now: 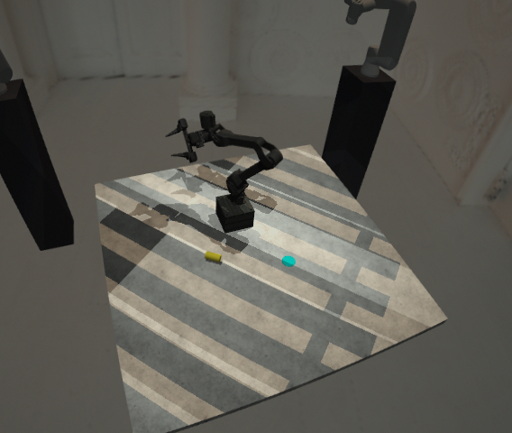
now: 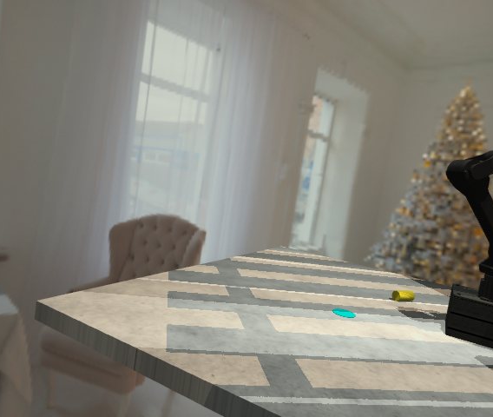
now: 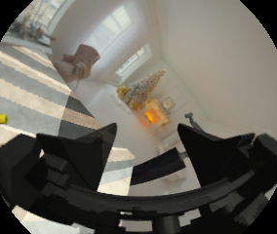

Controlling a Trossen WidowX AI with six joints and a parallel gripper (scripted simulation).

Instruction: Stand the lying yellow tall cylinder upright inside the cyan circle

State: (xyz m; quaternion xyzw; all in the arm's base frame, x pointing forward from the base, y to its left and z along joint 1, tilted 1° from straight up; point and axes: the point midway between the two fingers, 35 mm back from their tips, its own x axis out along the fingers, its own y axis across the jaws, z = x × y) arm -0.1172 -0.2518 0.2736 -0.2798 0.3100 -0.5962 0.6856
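The yellow tall cylinder is 36 cm below my gripper tip, 34 cm ahead of it and 10 cm to the left of it. The rest, counted from my gripper tip: cyan circle (45 cm ahead, 42 cm to the left, 38 cm below).
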